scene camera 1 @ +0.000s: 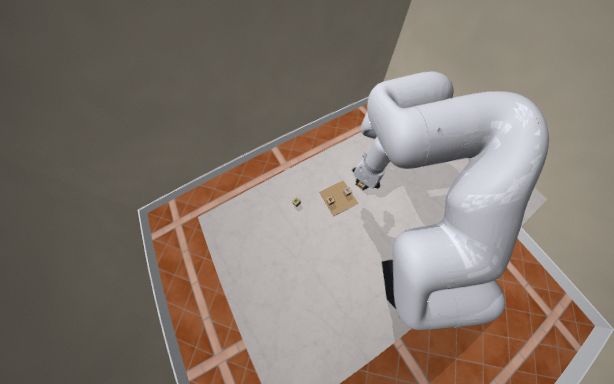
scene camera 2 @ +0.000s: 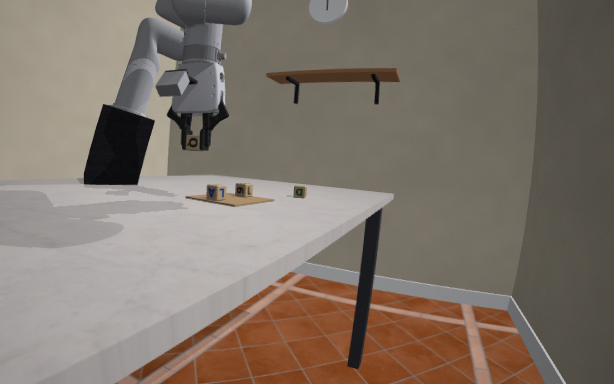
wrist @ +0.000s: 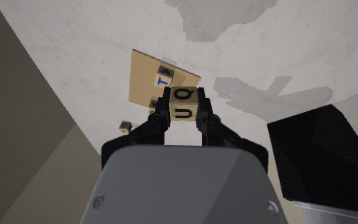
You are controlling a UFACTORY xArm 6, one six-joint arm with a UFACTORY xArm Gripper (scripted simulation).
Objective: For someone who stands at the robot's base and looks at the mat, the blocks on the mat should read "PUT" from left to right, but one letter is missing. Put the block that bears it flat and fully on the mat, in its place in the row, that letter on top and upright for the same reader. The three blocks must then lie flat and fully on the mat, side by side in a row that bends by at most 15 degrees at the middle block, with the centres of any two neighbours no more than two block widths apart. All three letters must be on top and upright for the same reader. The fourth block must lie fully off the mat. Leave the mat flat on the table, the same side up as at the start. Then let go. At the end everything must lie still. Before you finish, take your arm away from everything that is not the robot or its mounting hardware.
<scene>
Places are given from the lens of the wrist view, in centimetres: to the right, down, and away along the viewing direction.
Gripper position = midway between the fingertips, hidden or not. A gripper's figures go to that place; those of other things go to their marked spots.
my gripper (wrist: 183, 96): 1, -2, 13
tan mat (wrist: 144, 68): -7, -9, 21
</scene>
